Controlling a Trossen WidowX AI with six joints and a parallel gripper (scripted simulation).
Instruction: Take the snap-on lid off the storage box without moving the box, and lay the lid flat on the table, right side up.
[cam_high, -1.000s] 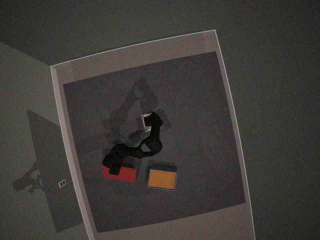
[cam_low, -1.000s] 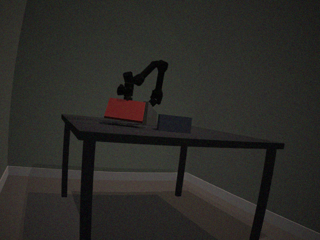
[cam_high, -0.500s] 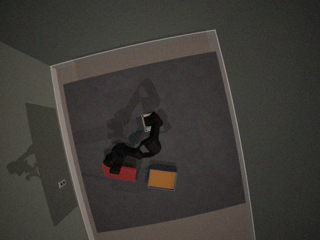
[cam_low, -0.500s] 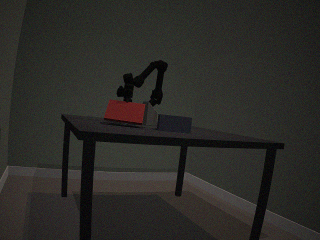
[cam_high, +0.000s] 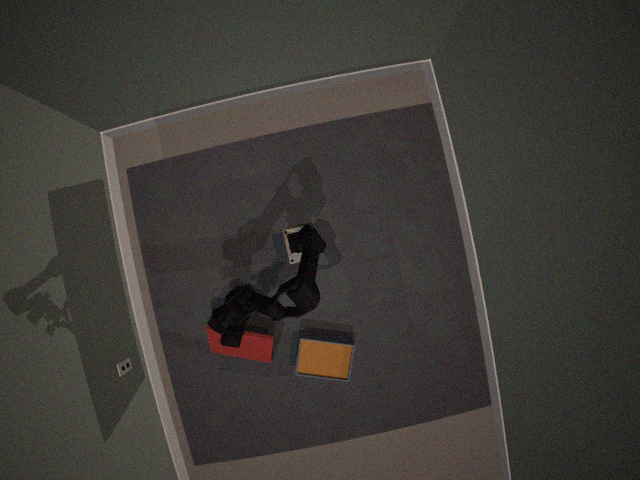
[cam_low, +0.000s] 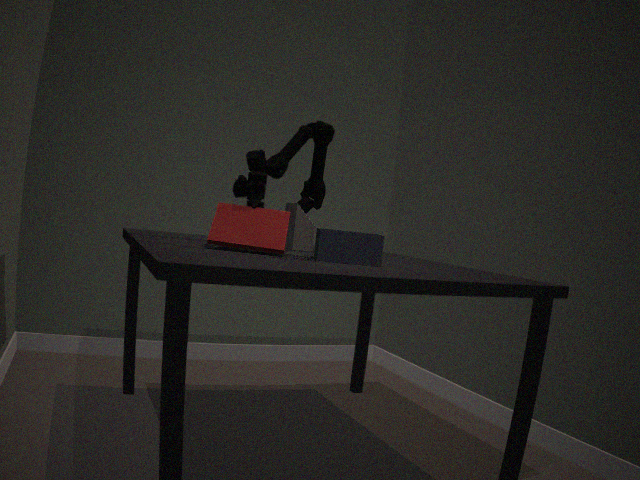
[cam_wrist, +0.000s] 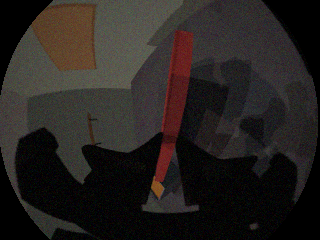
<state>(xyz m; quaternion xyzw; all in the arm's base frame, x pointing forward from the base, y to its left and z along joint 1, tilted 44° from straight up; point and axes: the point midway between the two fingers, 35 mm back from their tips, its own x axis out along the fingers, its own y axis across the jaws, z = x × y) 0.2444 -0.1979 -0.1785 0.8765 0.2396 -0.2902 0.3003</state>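
The lid is 6 cm ahead of my gripper tip, 5 cm below it and 3 cm to the right of it. Also, from my gripper tip: grey-blue storage box (27 cm to the left, 18 cm ahead, 8 cm below).
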